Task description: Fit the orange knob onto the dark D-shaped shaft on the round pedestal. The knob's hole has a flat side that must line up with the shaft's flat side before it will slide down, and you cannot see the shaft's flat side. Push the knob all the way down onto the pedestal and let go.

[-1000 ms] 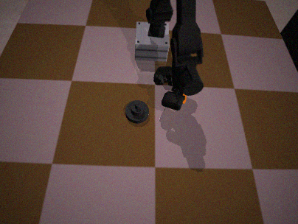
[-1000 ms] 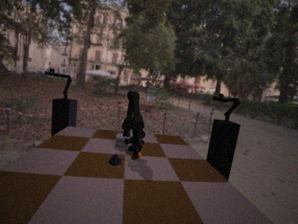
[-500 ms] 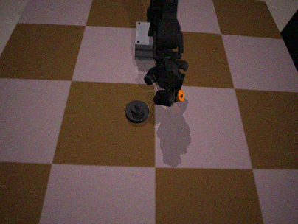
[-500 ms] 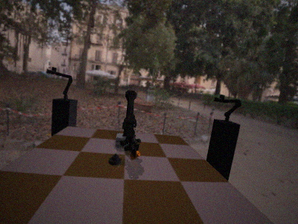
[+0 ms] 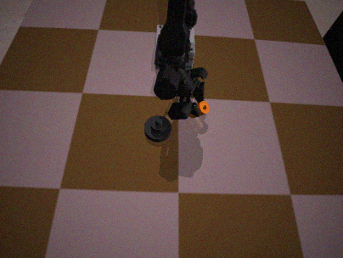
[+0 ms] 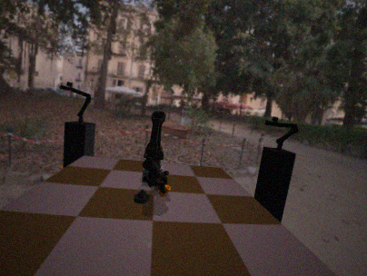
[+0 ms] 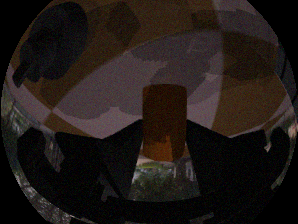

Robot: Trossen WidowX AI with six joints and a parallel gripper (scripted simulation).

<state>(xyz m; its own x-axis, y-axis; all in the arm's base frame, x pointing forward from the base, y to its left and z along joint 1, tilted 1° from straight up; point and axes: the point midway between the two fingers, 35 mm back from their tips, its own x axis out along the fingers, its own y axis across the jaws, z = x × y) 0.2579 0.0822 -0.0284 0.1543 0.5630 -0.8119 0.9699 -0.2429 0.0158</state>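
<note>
The orange knob lies 10 mm to the right of my gripper tip. From my gripper tip the other things lie so: dark round pedestal 120 mm to the right, 70 mm ahead.
</note>
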